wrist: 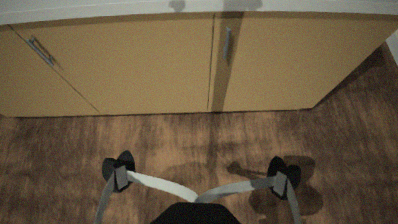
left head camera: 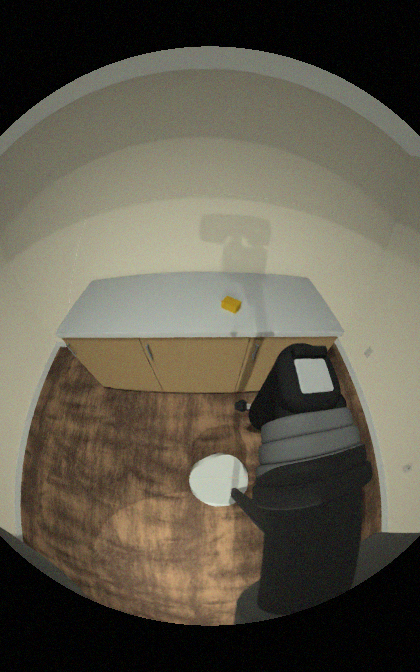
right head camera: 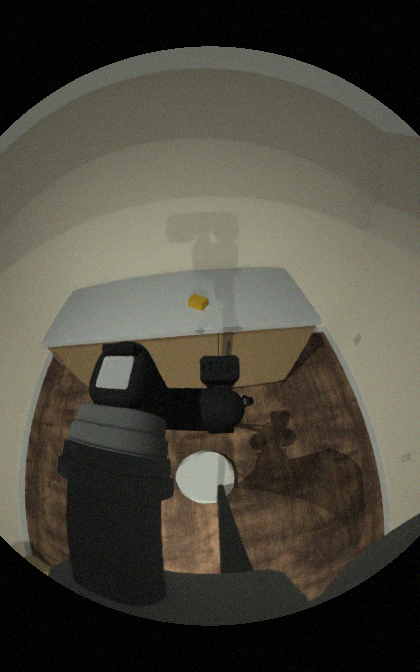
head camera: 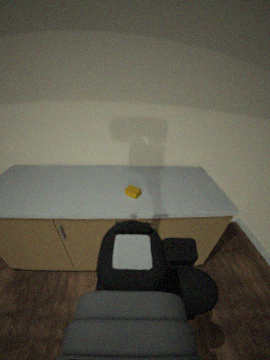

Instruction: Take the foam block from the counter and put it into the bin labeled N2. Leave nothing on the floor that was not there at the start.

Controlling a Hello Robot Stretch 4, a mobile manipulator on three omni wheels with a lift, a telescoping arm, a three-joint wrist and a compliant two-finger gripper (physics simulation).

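Places are measured from the robot's base along level axes (x right, y ahead, z up), in millimetres.
Where they show: gripper, fingertip midpoint: (wrist: 201,168).
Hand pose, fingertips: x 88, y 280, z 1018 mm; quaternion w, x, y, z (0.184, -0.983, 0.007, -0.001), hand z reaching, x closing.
After its pixels a point has its place.
The foam block is a small yellow-orange block (head camera: 133,191) @(z 928, x 14, y 855 mm) (left head camera: 231,304) (right head camera: 198,302). It lies on the light grey counter top (head camera: 60,192) @(z 883, x -491, y 870 mm) (left head camera: 150,305) (right head camera: 115,310), around the middle of its depth. My gripper (wrist: 201,168) @(z 1018, x 88, y 280 mm) is open and empty in the wrist view, its two black fingertips wide apart, above the wooden floor in front of the cabinet. The block does not show in the wrist view. In the head views the arm and wrist hide most of the gripper. The bin labeled N2 does not show in these views.
The cabinet front (left head camera: 200,362) (wrist: 150,65) @(z 579, x -109, y 711 mm) under the counter has wooden doors with bar handles (wrist: 228,44). A wall stands behind the counter, and another at the right. My round white base part (left head camera: 215,480) (right head camera: 202,477) shows below the arm. Shadows of my body fall on the counter, wall and floor.
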